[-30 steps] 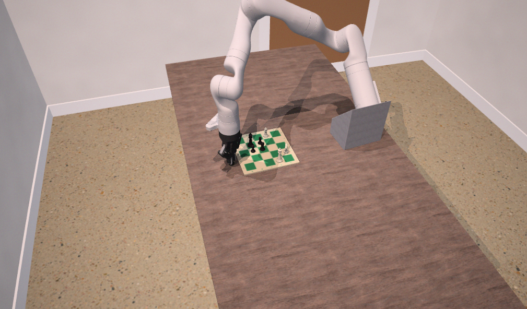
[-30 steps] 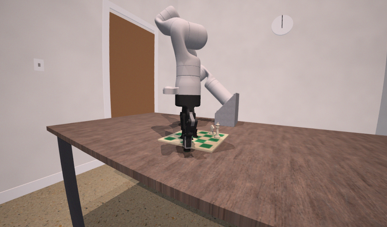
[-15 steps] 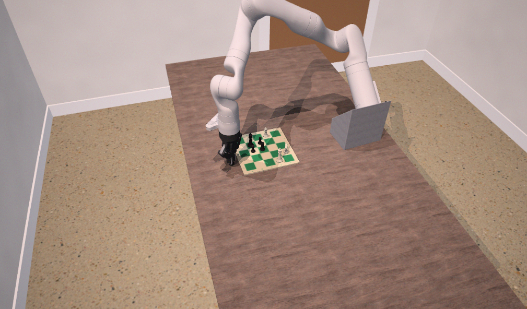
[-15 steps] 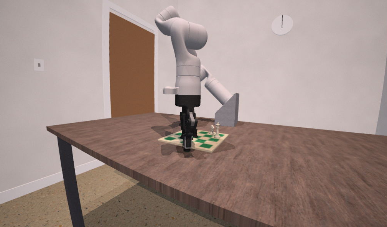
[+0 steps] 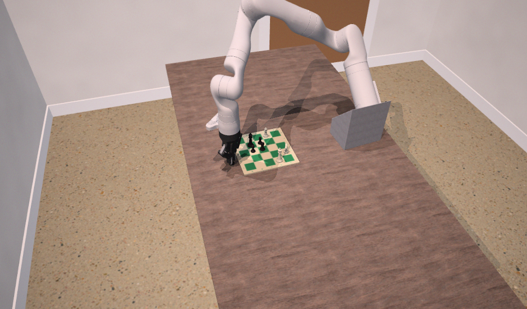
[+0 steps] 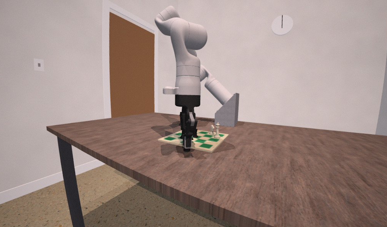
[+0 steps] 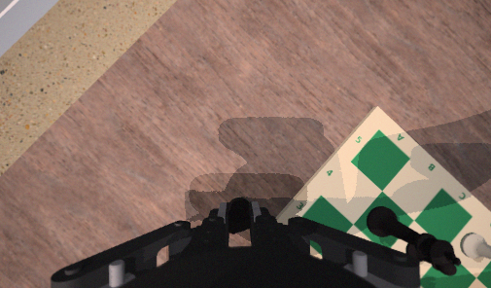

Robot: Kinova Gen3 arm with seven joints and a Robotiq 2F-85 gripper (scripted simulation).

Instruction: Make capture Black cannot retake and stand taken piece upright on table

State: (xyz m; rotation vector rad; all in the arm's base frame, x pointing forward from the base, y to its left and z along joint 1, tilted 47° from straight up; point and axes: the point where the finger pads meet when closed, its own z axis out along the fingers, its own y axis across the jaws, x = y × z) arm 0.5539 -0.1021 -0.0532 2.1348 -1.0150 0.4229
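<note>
Right now my hand is 10 cm past the black king and 7 cm to the left of it. The rest, counted from my hand: cream chessboard: 14 cm behind, 3 cm to the right, 3 cm below; then white pawn: 18 cm behind, 10 cm to the right, 1 cm below.
</note>
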